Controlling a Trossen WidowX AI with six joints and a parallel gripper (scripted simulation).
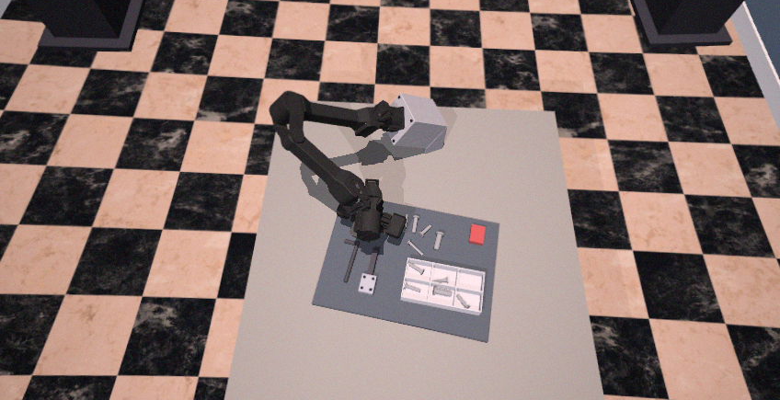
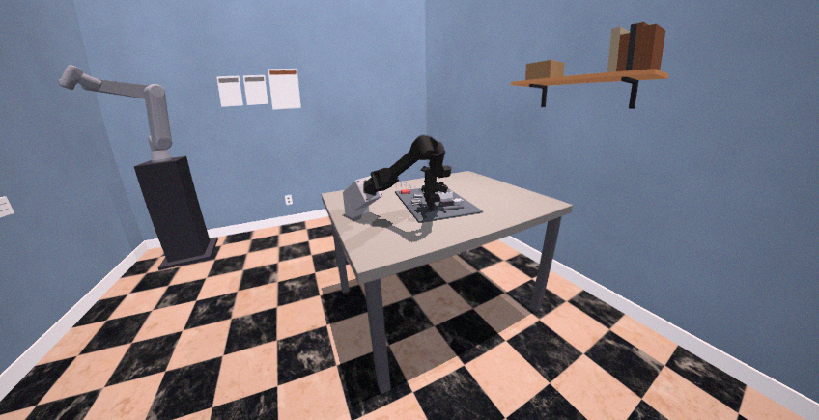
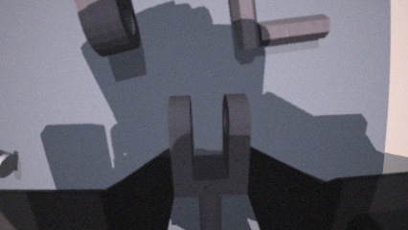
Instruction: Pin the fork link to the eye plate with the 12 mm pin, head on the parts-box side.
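Now: the dark fork link 3 cm below my hand. Also, from my hand: dark l-shaped bar 7 cm ahead, 6 cm to the right, 3 cm below; then pin 6 cm ahead, 12 cm to the left, 3 cm below; then eye plate 9 cm ahead, 1 cm to the left, 3 cm below.
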